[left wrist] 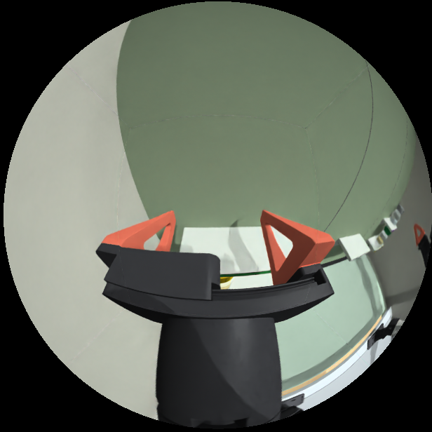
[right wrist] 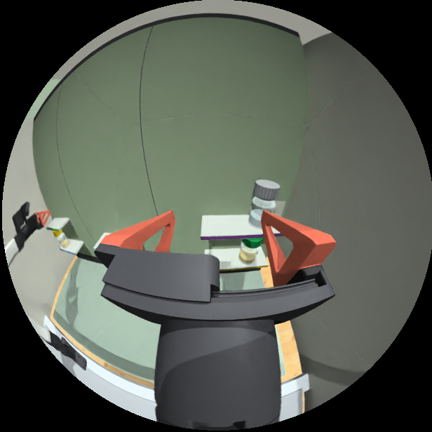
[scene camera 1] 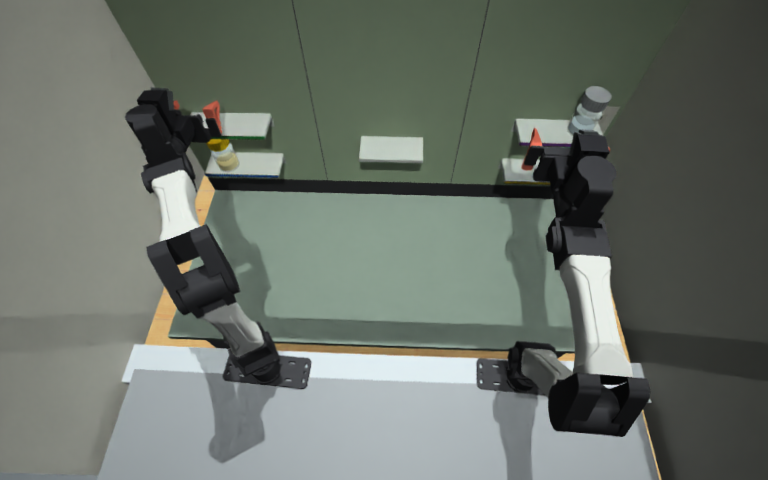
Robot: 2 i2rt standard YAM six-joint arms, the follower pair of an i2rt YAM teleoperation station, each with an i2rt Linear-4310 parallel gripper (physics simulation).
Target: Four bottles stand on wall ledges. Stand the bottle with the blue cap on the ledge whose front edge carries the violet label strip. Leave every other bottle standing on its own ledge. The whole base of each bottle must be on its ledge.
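Places are measured from the left arm's base along level axes (x ahead, y left, z up), in millimetres.
Pixels of known places: left gripper, fingertip midpoint: (scene camera 1: 197,103); right gripper, fingertip midpoint: (scene camera 1: 559,131); left arm's base, link origin: (scene camera 1: 268,370); right arm's base, link origin: (scene camera 1: 519,377).
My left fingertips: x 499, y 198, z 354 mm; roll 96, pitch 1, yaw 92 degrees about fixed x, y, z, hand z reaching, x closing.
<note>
Ahead of a thing's pixels: the offset from my left fingertips to its top centre.
The blue-capped bottle does not show in any current view. My left gripper (scene camera 1: 194,107) (left wrist: 217,215) is open with nothing between its fingers, at the upper left ledge @(46 mm right, 3 mm ahead, 62 mm down) (scene camera 1: 246,124) (left wrist: 200,240) (right wrist: 59,223) with the green strip. My right gripper (scene camera 1: 572,140) (right wrist: 217,215) is open and empty, in front of the right-hand ledges. The violet-strip ledge @(845 mm right, 47 mm ahead, 62 mm down) (scene camera 1: 538,129) (right wrist: 220,226) is the upper right one; a grey-capped bottle @(889 mm right, 53 mm ahead, 43 mm up) (scene camera 1: 590,107) (right wrist: 264,202) stands at its right part. A green-capped bottle (right wrist: 248,250) stands on the yellow-strip ledge @(845 mm right, 47 mm ahead, 202 mm down) (scene camera 1: 512,169) (right wrist: 220,257) below.
A yellow-capped bottle @(7 mm right, 6 mm back, 97 mm down) (scene camera 1: 225,155) (right wrist: 61,237) stands on the lower left ledge @(46 mm right, 3 mm ahead, 202 mm down) (scene camera 1: 260,164) (right wrist: 74,246) with the blue strip. A middle ledge @(445 mm right, 25 mm ahead, 132 mm down) (scene camera 1: 390,148) (left wrist: 353,246) holds no bottle. Side walls stand close beyond both arms.
</note>
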